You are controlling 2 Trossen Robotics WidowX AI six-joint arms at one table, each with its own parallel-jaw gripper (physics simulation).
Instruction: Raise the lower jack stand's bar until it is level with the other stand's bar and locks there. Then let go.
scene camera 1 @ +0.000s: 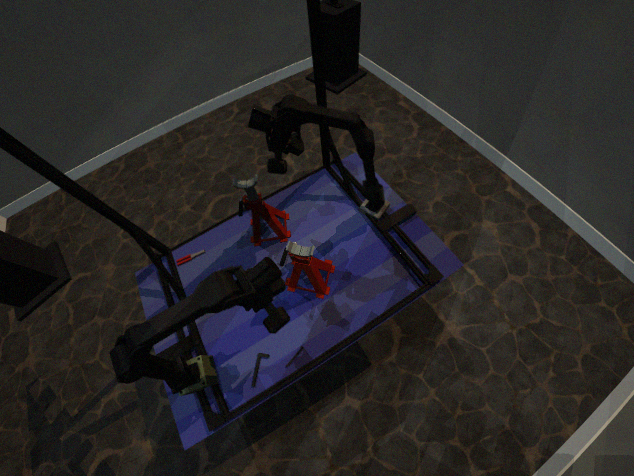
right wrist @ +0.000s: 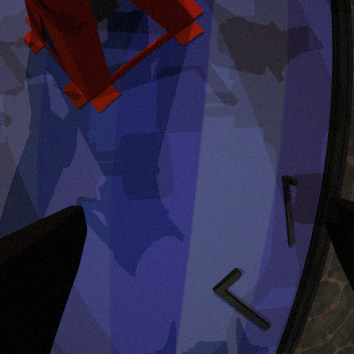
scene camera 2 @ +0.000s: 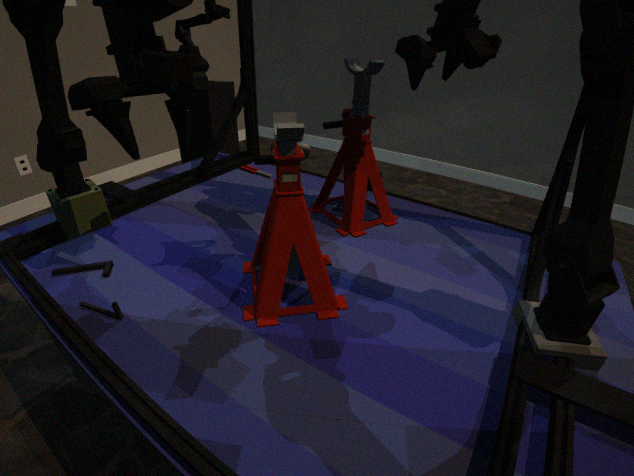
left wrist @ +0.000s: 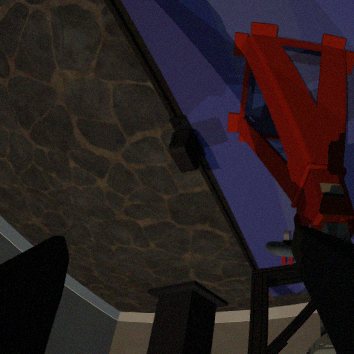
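Seen in the pictures: left gripper, fingertip midpoint: (scene camera 1: 270, 161) (scene camera 2: 429, 84) (left wrist: 181, 245); right gripper, fingertip midpoint: (scene camera 1: 275, 302) (right wrist: 209, 216) (scene camera 2: 163, 151); left arm's base at its link origin: (scene camera 1: 374, 205) (scene camera 2: 560, 326); right arm's base at its link origin: (scene camera 1: 190, 375) (scene camera 2: 73, 190).
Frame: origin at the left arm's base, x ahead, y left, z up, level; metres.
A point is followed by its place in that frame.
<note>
The lower jack stand (scene camera 1: 308, 276) @[x 0.444, y -0.013, z 0.080 m] (scene camera 2: 291, 220) @[x 0.404, y -0.011, z 0.112 m] (right wrist: 75, 50) @[x 0.472, y -0.067, z 0.058 m] is red; its grey bar (scene camera 1: 300, 249) @[x 0.414, y -0.047, z 0.221 m] (scene camera 2: 289, 134) @[x 0.403, y -0.007, z 0.232 m] sits down at the collar. The other red stand (scene camera 1: 269, 220) @[x 0.354, y -0.286, z 0.086 m] (scene camera 2: 356, 174) @[x 0.341, y -0.279, z 0.088 m] (left wrist: 285, 110) @[x 0.299, y -0.324, z 0.090 m] is behind it; its grey bar (scene camera 1: 249, 190) @[x 0.354, y -0.322, z 0.259 m] (scene camera 2: 362, 92) @[x 0.345, y -0.312, z 0.247 m] stands clearly higher. Both stand upright. My left gripper (scene camera 1: 285, 156) (scene camera 2: 430, 83) @[x 0.217, y -0.341, z 0.269 m] (left wrist: 181, 245) @[x 0.217, y -0.341, z 0.269 m] is open and empty, in the air to the right of the raised bar in scene camera 2. My right gripper (scene camera 2: 162, 153) @[x 0.588, y -0.008, z 0.199 m] (right wrist: 209, 216) @[x 0.588, y -0.008, z 0.199 m] is open and empty, above the table left of the lower stand.
A larger hex key (scene camera 1: 257, 369) @[x 0.805, y 0.023, z -0.022 m] (scene camera 2: 81, 268) @[x 0.806, y 0.024, z -0.023 m] (right wrist: 244, 308) @[x 0.805, y 0.021, z -0.021 m] and a smaller hex key (scene camera 1: 294, 357) @[x 0.692, y 0.102, z -0.025 m] (scene camera 2: 99, 309) @[x 0.691, y 0.102, z -0.024 m] (right wrist: 289, 212) @[x 0.691, y 0.102, z -0.024 m] lie near the table's front edge. A red-handled screwdriver (scene camera 1: 184, 259) @[x 0.697, y -0.538, z -0.021 m] (scene camera 2: 249, 168) @[x 0.701, y -0.551, z -0.026 m] lies at the far left. Dark frame posts rise at both table sides.
</note>
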